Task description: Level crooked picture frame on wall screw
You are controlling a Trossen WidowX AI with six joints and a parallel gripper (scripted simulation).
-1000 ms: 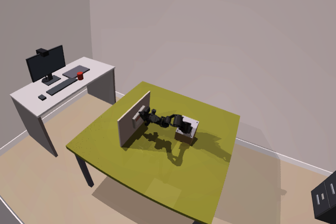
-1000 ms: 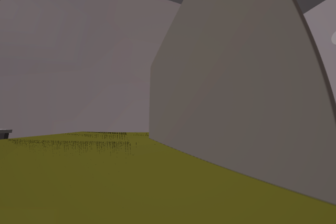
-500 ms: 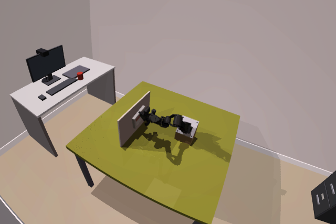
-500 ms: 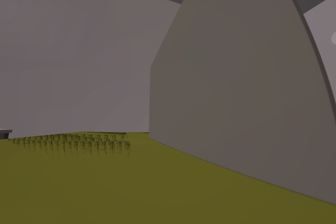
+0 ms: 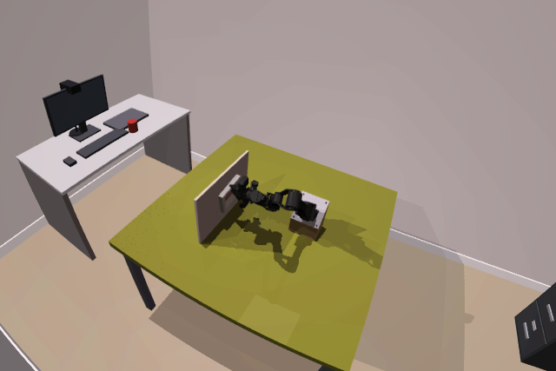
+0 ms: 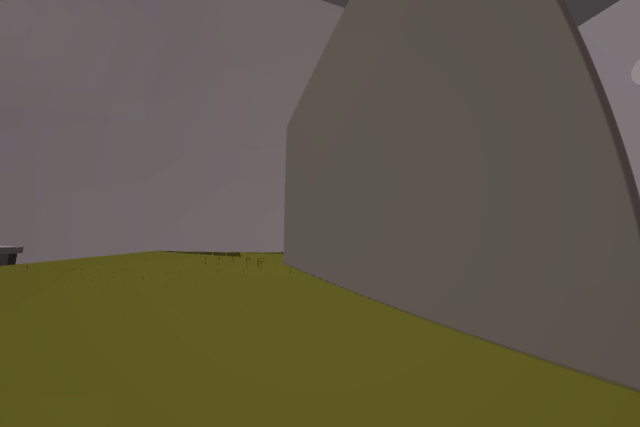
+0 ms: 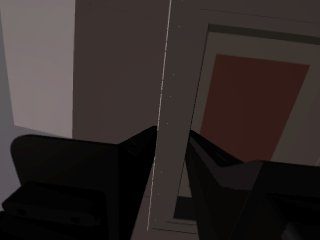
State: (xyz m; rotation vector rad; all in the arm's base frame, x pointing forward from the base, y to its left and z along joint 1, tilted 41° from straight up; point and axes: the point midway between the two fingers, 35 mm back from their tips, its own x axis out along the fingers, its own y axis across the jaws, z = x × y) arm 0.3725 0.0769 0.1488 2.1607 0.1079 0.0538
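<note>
Right now the picture frame is 50 mm below my gripper tip, 10 mm to the right of it and 10 mm ahead of it. The rest, counted from my gripper tip: wall panel (70 mm below, 20 mm ahead, 10 mm to the left).
</note>
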